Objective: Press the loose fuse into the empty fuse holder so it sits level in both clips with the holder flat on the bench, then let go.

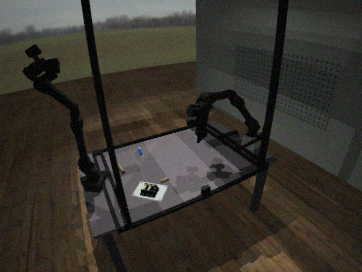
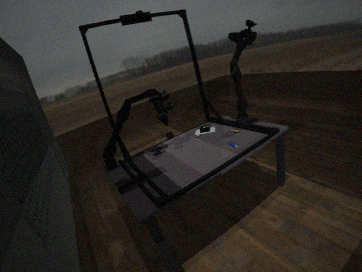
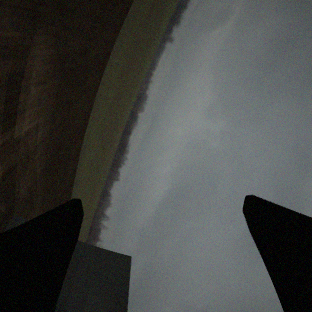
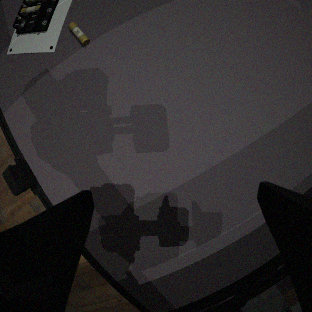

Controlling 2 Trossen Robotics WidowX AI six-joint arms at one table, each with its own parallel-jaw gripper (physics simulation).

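Frame: origin at the left arm's base, x ahead, y left, z up, level; metres.
Seen in the pictures: left gripper, fingertip midpoint: (image 2: 256,29) (image 3: 165,207); right gripper, fingertip midpoint: (image 1: 197,138) (image 2: 167,123) (image 4: 177,195); left arm's base, origin of the base link: (image 1: 93,179) (image 2: 242,116); right arm's base, origin of the base link: (image 1: 252,135) (image 2: 112,166).
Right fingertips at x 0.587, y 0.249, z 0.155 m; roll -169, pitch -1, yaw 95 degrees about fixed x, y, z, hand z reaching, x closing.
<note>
Pixels of each thing's middle, then the offset from my right fingertips to it. "pt": a spot on its surface instead. Level surfaces: height alone.
- white plate, surface spot: (image 4: 32,45) pt dx -0.178, dy -0.248, dz -0.206 m
- loose fuse, body centre: (image 4: 78,32) (image 1: 164,179) dx -0.185, dy -0.150, dz -0.201 m
- yellowish piece, body centre: (image 1: 121,169) (image 2: 235,131) dx -0.483, dy -0.079, dz -0.198 m
- small blue item, body centre: (image 2: 230,143) (image 1: 140,153) dx -0.409, dy +0.122, dz -0.201 m
- bench, its level: dz -0.208 m
The black fuse holder (image 1: 149,190) (image 2: 205,129) (image 4: 36,19) lies on a white plate (image 1: 158,196) (image 4: 32,45); brass-coloured parts show on it, but its clips are too small to read. The loose fuse (image 1: 164,179) (image 4: 79,34), pale with yellowish end caps, lies on the bench beside the plate, apart from it. My right gripper (image 1: 200,138) (image 2: 164,121) (image 4: 177,195) is open and empty, above the bench and well away from the fuse, pointing down. My left gripper (image 1: 41,70) (image 2: 243,36) (image 3: 165,207) is open and empty, raised high above the left arm's mount.
A yellowish piece (image 1: 121,169) (image 2: 235,131) and a small blue item (image 1: 140,151) (image 2: 232,144) lie on the bench (image 1: 172,150). Dark frame posts (image 1: 102,100) (image 1: 276,80) rise at its sides. A small black block (image 1: 205,190) sits on the edge rail. Arm shadows cross the bench.
</note>
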